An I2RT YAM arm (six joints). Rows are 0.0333 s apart.
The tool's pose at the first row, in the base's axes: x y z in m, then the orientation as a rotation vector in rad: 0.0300 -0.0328 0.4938 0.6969 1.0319 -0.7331
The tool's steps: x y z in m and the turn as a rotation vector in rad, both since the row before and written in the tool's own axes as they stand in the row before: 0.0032 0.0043 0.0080 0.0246 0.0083 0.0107; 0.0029 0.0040 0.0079 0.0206 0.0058 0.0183; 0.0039 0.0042 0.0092 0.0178 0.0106 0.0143; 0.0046 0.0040 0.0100 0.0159 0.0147 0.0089; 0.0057 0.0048 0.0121 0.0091 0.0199 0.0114; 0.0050 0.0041 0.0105 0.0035 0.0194 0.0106; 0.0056 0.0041 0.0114 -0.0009 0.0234 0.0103; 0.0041 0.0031 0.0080 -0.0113 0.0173 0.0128; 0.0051 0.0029 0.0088 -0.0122 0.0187 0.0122; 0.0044 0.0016 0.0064 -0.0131 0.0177 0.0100; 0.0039 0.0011 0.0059 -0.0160 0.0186 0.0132
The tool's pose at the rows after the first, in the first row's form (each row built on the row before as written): 0.0385 -0.0374 0.4943 0.7267 1.0275 -0.7352; 0.0465 -0.0421 0.4950 0.7555 1.0186 -0.7292; 0.0555 -0.0481 0.4953 0.7820 1.0165 -0.7234; 0.0649 -0.0551 0.4951 0.8062 1.0210 -0.7198; 0.0762 -0.0637 0.4946 0.8279 1.0309 -0.7084; 0.0860 -0.0712 0.4939 0.8441 1.0422 -0.6945; 0.0964 -0.0794 0.4927 0.8580 1.0584 -0.6768; 0.1040 -0.0850 0.4916 0.8615 1.0705 -0.6531; 0.1123 -0.0913 0.4896 0.8645 1.0843 -0.6288; 0.1183 -0.0960 0.4873 0.8651 1.0983 -0.6061; 0.1235 -0.1004 0.4851 0.8650 1.1121 -0.5786
